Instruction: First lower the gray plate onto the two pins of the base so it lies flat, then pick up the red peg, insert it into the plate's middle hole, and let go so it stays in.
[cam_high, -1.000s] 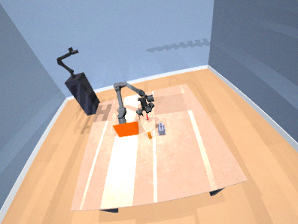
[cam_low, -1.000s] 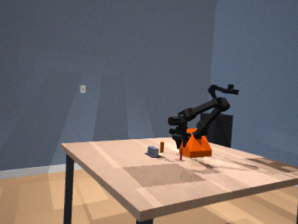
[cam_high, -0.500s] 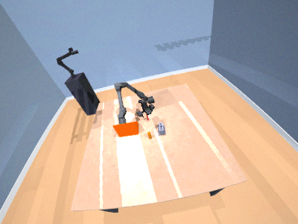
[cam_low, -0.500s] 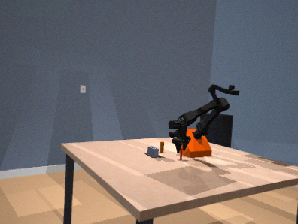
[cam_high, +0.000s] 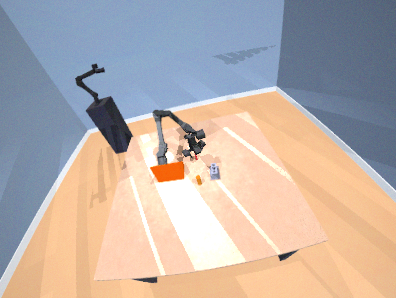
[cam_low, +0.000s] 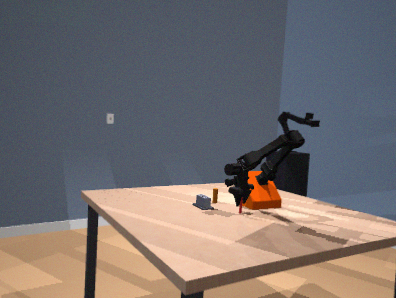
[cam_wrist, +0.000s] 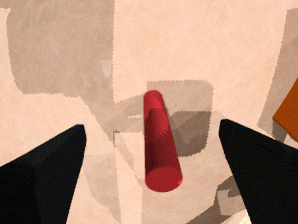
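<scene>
The red peg is right at my gripper tip. From my gripper tip the other things lie so: orange-yellow object (1 cm ahead, 24 cm to the right); gray plate (12 cm ahead, 17 cm to the right); base (12 cm ahead, 17 cm to the right, 3 cm below).
</scene>
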